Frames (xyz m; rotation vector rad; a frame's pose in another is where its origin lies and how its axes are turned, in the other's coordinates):
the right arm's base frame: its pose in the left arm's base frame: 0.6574 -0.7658 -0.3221 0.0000 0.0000 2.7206
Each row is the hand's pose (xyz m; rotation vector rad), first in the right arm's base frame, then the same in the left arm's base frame.
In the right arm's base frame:
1: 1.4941 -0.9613 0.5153 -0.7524 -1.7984 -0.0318
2: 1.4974 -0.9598 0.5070 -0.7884 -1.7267 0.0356
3: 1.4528 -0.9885 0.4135 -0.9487 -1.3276 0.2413
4: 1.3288 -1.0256 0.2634 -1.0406 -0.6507 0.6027
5: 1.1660 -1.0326 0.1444 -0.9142 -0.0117 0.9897
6: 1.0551 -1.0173 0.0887 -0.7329 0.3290 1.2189
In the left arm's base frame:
1: -0.3134 0.7222 0.1932 1.9747 -1.3706 1.5862
2: -0.3170 0.7221 0.1849 1.9214 -1.4271 1.6861
3: -0.2646 0.7301 0.0914 1.5036 -1.6473 2.1068
4: -0.1362 0.7133 -0.0587 -0.5686 1.5659 -2.3988
5: 0.0152 0.6531 -0.1777 0.2224 1.1102 -2.3003
6: 0.1102 0.5939 -0.2334 0.5516 0.7527 -2.1492

